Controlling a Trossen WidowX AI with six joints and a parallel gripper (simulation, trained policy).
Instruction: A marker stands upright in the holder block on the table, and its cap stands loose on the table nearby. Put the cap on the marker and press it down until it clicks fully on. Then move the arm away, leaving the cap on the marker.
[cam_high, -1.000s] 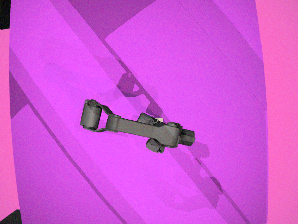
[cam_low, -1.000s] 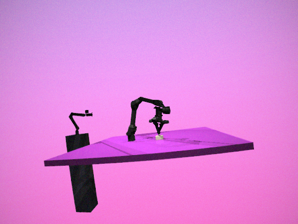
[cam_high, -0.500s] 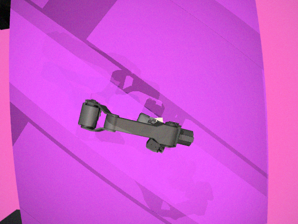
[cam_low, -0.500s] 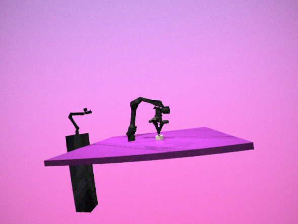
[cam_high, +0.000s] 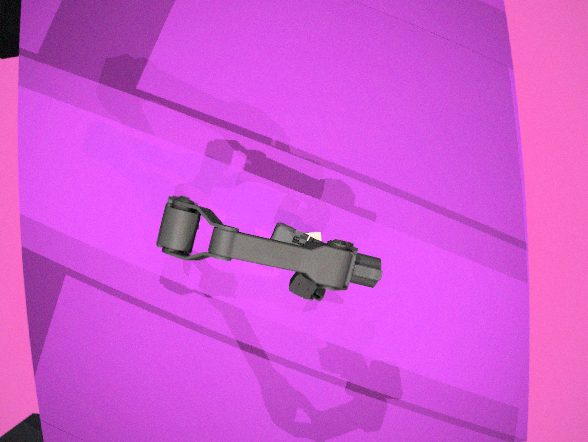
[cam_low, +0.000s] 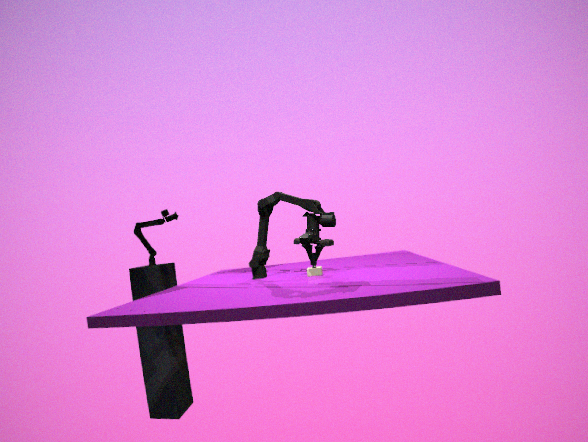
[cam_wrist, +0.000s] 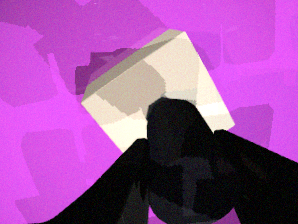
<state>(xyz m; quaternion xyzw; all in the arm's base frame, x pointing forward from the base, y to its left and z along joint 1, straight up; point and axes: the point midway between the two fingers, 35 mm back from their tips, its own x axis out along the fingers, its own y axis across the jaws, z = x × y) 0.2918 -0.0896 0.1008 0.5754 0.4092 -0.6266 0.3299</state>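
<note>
Right now the dark cap is 10 mm above my gripper tip. Round my gripper tip: white holder block 50 mm below.
</note>
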